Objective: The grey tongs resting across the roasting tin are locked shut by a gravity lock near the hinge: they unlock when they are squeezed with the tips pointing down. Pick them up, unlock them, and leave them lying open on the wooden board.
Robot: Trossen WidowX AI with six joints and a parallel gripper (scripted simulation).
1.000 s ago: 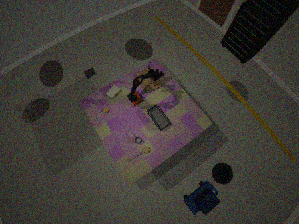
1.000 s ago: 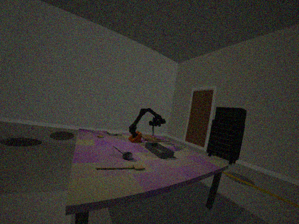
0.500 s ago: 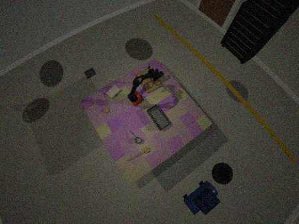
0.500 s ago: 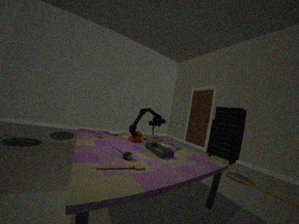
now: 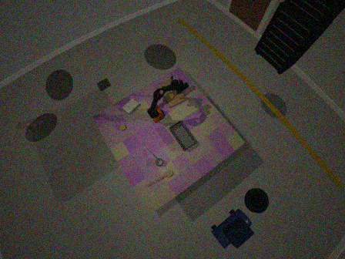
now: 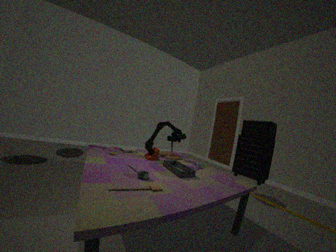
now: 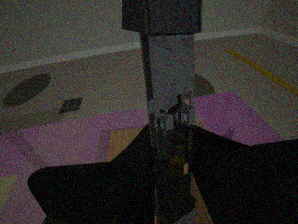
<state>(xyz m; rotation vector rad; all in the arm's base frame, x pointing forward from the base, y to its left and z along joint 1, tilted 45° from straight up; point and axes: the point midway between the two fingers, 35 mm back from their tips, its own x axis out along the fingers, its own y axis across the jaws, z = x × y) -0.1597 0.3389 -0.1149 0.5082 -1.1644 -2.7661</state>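
Now: the yellow lock piece 4 cm ahead of my gripper tip and 1 cm above it. From my gripper tip the other things lie so: white block: 53 cm to the right, 20 cm below, 9 cm behind; wooden board: 20 cm below; roasting tin: 56 cm ahead, 20 cm to the right, 19 cm below.
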